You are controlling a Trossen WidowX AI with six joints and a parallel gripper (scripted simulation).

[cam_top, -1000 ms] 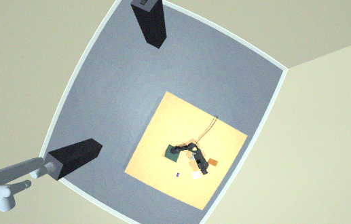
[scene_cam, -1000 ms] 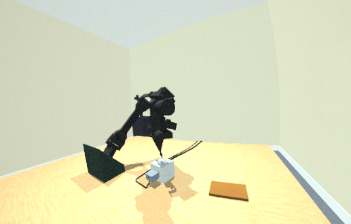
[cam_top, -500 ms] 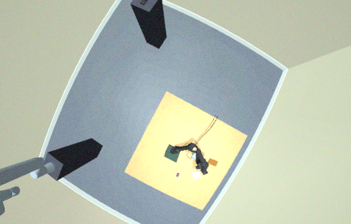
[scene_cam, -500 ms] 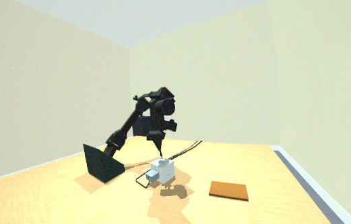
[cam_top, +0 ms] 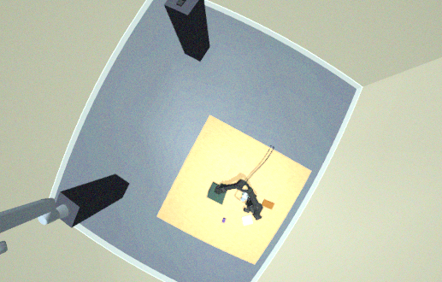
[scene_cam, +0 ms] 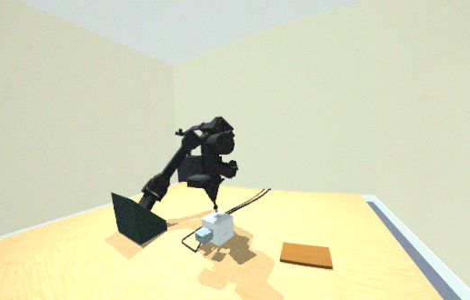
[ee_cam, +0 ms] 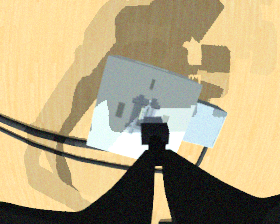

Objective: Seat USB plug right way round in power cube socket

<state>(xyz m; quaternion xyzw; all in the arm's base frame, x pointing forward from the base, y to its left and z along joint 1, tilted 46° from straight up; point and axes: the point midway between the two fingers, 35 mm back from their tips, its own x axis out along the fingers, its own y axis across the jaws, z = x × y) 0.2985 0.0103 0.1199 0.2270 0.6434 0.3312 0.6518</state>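
Now: gripper tip 2 cm above the dark USB plug. Also, from my gripper tip: purple object (39 cm to the right, 13 cm below, 5 cm behind); then pale flat patch (25 cm to the right, 18 cm ahead, 13 cm below); then flat orange pad (28 cm ahead, 13 cm below, 2 cm to the left).
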